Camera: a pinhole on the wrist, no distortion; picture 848 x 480 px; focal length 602.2 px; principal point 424.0 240.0 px. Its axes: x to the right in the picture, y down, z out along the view. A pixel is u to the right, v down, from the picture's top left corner.
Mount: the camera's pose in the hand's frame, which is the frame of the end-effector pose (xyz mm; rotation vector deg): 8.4 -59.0 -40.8 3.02 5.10 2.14
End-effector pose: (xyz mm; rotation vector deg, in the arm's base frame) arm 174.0 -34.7 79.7 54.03 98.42 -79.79
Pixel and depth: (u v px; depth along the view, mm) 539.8 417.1 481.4
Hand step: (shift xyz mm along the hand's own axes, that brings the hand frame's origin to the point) 138.8 61.4 437.6
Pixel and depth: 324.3 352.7 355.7
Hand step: -20.6 -13.0 321.8
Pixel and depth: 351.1 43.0 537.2
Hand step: -1.9 -264.3 489.7
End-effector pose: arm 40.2 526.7 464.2 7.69 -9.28 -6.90
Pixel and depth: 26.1 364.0 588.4
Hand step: -330.0 16.5 585.2
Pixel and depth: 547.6 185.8 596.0
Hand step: 185.6 -138.0 538.4
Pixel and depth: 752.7 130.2 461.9
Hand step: 303.8 -156.6 391.9
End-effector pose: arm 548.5 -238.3 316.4 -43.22 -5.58 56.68
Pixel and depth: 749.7 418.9 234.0
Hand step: 153.0 3.5 184.6
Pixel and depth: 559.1 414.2 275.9
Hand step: 92.0 9.0 232.5
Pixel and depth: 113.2 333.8 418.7
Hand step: -171.4 -23.8 398.2
